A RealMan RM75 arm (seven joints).
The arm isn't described. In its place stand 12 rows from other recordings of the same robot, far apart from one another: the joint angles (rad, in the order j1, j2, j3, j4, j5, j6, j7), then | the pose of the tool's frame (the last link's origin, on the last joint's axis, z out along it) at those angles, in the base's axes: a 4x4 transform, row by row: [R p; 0 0 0 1], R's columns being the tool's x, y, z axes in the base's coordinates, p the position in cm.
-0.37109 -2.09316 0.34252 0.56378 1.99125 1.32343 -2.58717 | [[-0.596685 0.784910 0.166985 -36.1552], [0.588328 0.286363 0.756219 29.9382], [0.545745 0.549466 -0.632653 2.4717], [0 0 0 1]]
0.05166 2.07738 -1.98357 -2.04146 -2.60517 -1.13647 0.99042 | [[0.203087 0.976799 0.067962 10.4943], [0.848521 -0.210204 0.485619 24.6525], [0.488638 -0.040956 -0.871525 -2.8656], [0 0 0 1]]
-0.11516 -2.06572 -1.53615 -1.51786 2.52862 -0.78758 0.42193 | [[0.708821 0.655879 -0.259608 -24.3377], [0.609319 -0.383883 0.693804 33.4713], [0.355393 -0.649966 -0.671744 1.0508], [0 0 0 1]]
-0.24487 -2.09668 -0.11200 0.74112 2.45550 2.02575 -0.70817 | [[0.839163 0.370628 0.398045 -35.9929], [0.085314 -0.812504 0.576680 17.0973], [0.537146 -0.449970 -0.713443 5.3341], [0 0 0 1]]
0.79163 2.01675 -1.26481 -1.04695 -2.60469 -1.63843 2.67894 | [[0.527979 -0.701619 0.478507 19.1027], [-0.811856 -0.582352 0.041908 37.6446], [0.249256 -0.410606 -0.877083 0.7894], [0 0 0 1]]
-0.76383 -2.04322 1.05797 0.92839 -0.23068 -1.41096 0.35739 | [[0.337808 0.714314 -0.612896 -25.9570], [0.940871 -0.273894 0.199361 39.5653], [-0.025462 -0.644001 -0.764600 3.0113], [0 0 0 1]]
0.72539 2.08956 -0.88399 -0.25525 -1.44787 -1.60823 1.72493 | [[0.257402 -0.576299 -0.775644 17.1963], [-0.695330 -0.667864 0.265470 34.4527], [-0.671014 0.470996 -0.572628 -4.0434], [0 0 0 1]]
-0.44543 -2.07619 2.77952 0.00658 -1.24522 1.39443 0.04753 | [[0.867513 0.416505 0.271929 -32.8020], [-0.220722 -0.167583 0.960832 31.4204], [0.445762 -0.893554 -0.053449 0.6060], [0 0 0 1]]
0.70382 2.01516 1.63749 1.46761 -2.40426 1.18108 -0.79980 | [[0.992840 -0.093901 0.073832 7.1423], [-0.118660 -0.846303 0.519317 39.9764], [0.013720 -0.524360 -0.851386 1.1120], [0 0 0 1]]
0.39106 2.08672 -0.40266 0.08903 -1.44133 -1.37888 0.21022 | [[0.750868 -0.575536 -0.323970 32.2377], [0.018595 -0.471910 0.881451 27.1163], [-0.660191 -0.667877 -0.343640 -5.3412], [0 0 0 1]]
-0.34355 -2.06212 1.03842 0.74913 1.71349 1.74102 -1.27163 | [[0.795604 0.254428 0.549801 -25.1764], [0.219572 -0.966933 0.129726 26.7933], [0.564627 0.017511 -0.825161 -0.7651], [0 0 0 1]]
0.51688 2.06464 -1.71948 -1.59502 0.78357 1.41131 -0.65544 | [[0.949899 -0.237911 0.202706 10.5845], [-0.277449 -0.940460 0.196360 31.0669], [0.143921 -0.242763 -0.959350 -4.3967], [0 0 0 1]]
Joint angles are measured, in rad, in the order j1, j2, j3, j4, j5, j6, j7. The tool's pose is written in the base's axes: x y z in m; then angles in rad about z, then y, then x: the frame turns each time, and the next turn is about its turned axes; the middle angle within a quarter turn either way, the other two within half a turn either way. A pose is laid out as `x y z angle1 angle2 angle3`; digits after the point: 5 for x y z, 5 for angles.
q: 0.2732, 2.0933, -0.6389, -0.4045, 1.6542, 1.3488, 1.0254
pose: 0.34856 0.27994 0.00548 2.72728 -0.91360 2.46186
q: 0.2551, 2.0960, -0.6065, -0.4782, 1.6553, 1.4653, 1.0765
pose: 0.33713 0.27643 0.02562 2.82864 -0.97449 2.43948
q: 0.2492, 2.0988, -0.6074, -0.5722, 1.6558, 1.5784, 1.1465
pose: 0.31885 0.27538 0.04317 2.92080 -1.00639 2.46514
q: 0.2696, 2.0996, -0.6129, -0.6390, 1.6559, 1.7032, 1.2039
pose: 0.29408 0.27575 0.05434 3.00301 -1.03659 2.53931
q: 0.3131, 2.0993, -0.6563, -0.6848, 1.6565, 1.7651, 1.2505
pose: 0.26836 0.28403 0.05519 3.02432 -1.03528 2.65887
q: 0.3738, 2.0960, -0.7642, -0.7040, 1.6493, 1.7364, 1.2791
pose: 0.24258 0.30087 0.04041 2.97881 -0.97642 2.81506
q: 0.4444, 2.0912, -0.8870, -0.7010, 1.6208, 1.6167, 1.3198
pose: 0.22286 0.32399 0.01652 2.89872 -0.86618 2.92692
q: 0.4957, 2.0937, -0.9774, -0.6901, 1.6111, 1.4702, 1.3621
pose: 0.21209 0.34456 -0.00340 2.84120 -0.78348 2.93942
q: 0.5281, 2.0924, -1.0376, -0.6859, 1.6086, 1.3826, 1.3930
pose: 0.20472 0.35636 -0.01432 2.81869 -0.73181 2.93731
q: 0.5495, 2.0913, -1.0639, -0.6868, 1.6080, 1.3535, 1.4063
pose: 0.19780 0.36196 -0.01836 2.82333 -0.71105 2.93900
